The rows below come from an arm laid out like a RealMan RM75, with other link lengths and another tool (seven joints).
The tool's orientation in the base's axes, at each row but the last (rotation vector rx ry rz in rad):
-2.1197 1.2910 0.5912
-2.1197 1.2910 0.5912
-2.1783 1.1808 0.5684
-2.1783 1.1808 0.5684
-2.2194 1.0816 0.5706
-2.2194 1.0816 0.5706
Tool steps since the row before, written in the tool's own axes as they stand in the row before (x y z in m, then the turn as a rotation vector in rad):
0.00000 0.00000 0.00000 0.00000 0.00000 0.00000
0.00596 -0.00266 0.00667 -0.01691 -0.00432 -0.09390
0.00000 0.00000 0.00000 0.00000 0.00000 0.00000
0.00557 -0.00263 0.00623 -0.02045 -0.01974 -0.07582
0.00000 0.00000 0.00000 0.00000 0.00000 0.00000
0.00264 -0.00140 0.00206 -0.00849 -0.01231 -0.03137
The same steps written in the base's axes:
0.00000 0.00000 0.00000 0.00000 0.00000 0.00000
0.00450 0.00166 -0.00801 0.00321 -0.05118 0.08057
0.00000 0.00000 0.00000 0.00000 0.00000 0.00000
0.00456 0.00198 -0.00721 0.01296 -0.03023 0.07399
0.00000 0.00000 0.00000 0.00000 0.00000 0.00000
0.00242 0.00062 -0.00264 0.00870 -0.01046 0.03198

